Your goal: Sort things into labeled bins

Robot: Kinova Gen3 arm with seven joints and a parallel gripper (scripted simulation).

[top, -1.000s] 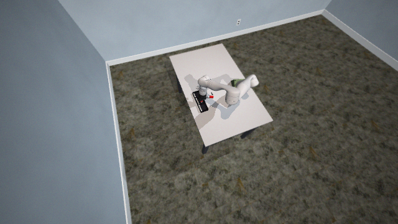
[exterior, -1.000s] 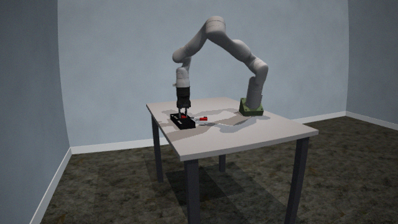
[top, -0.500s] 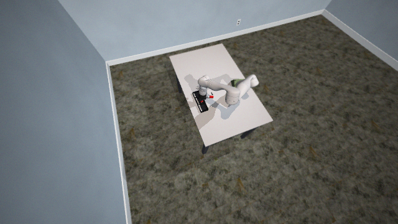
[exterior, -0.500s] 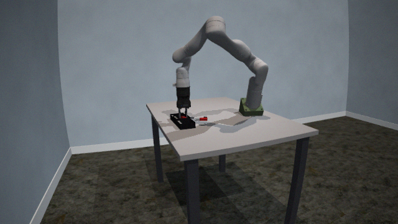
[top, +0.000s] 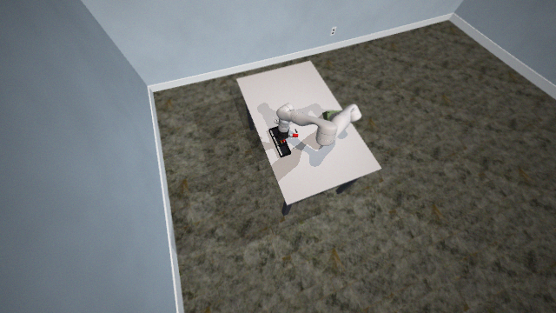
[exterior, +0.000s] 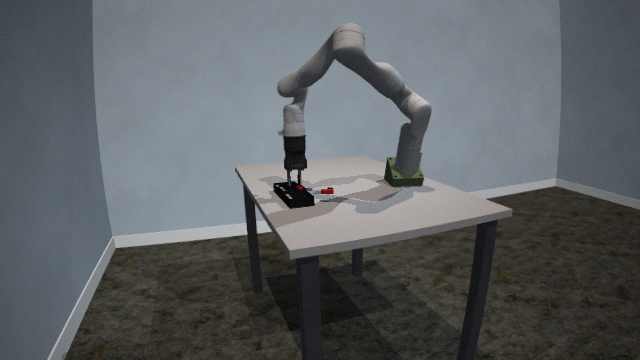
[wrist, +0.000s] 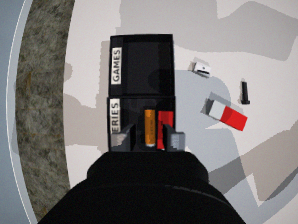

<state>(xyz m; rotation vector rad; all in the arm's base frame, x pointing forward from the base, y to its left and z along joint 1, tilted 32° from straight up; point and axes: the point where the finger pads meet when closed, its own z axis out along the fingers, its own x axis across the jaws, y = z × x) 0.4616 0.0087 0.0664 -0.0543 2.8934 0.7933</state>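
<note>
The red block is 4 cm below my hand, 2 cm behind it and 1 cm to the left of it. Also, from my hand: grey screw (9 cm to the left, 9 cm behind, 6 cm below); grey-white piece (9 cm to the right, 7 cm behind, 6 cm below); orange battery (5 cm below).
</note>
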